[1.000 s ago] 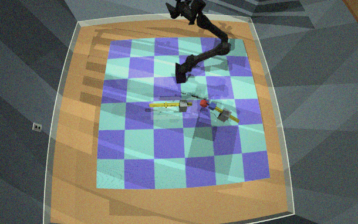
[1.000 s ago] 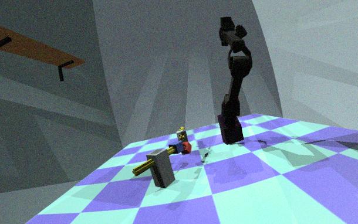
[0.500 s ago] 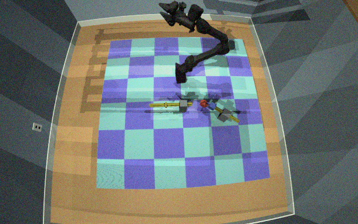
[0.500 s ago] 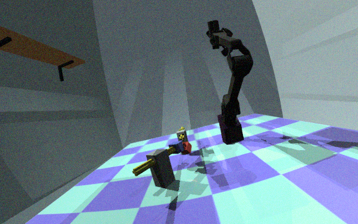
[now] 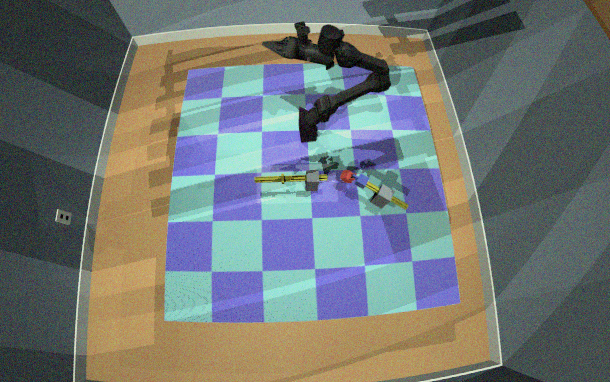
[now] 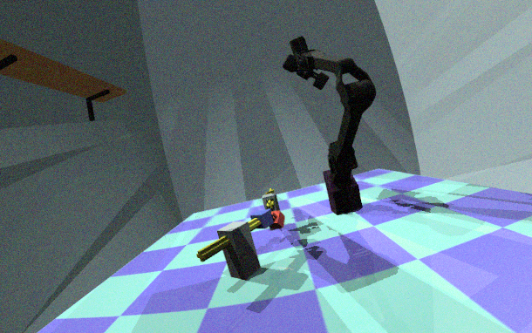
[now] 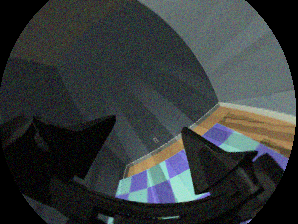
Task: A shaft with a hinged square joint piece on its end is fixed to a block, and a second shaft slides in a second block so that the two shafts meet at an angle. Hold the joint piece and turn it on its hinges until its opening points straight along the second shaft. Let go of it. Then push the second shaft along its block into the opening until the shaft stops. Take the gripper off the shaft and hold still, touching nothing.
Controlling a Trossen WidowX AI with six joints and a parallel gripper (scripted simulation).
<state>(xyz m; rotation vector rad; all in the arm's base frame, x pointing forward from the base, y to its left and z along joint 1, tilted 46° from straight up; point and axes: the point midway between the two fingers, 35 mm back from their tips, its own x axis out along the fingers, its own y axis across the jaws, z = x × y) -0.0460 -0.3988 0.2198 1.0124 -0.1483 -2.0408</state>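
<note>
Right now my gripper tip is 310 mm short of the reddish joint piece, 270 mm to the right of it and 490 mm above it.
</note>
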